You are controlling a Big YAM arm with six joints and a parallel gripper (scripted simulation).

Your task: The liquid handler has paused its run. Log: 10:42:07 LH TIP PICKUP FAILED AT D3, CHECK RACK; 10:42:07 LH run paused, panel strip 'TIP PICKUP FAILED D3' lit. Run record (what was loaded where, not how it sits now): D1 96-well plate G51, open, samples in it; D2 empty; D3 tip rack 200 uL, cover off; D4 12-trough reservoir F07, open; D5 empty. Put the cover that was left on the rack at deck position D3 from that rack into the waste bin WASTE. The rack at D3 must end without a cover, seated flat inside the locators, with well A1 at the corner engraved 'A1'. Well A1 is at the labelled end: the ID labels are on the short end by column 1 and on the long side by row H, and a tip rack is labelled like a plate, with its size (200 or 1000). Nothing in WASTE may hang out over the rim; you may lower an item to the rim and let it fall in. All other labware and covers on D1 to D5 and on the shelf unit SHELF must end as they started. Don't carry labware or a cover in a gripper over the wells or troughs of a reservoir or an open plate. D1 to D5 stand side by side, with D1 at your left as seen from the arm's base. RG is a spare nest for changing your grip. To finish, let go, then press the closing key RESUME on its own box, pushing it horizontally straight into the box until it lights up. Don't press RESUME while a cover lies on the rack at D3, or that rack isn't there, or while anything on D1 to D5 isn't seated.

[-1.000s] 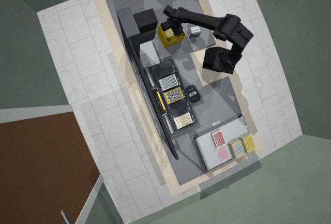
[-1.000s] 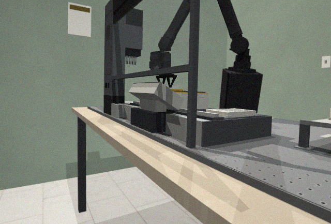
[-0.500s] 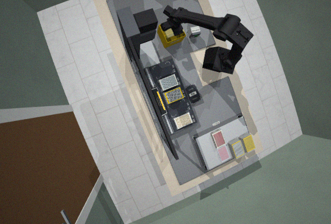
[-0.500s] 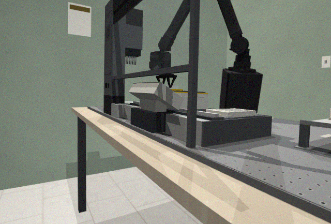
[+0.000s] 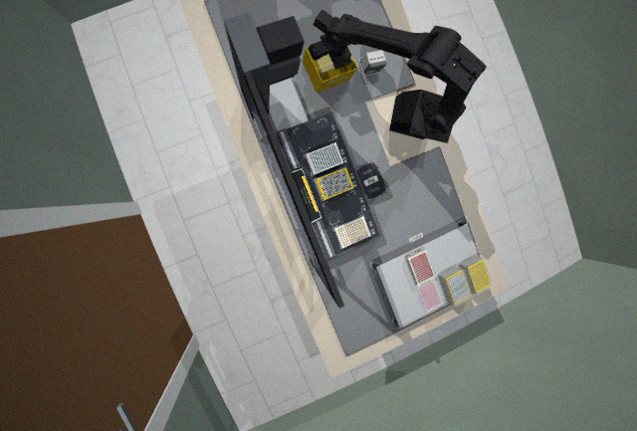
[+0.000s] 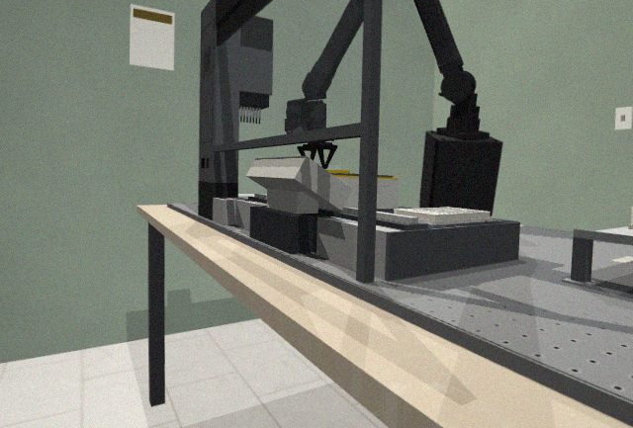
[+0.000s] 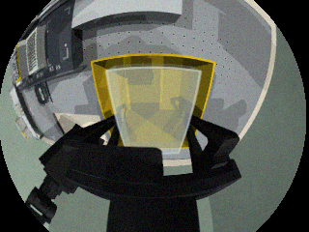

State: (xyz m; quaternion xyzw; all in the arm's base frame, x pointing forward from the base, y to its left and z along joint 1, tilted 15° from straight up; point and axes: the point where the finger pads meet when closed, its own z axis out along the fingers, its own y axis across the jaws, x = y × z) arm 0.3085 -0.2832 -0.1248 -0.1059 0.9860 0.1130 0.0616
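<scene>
Now: the clear cover right at my hand. The rest, counted from my hand: resume box: 190 mm behind, 30 mm to the left, 80 mm below; yellow-framed tip rack: 80 mm ahead, 460 mm to the left, 40 mm below; yellow waste bin: 100 mm below.
</scene>
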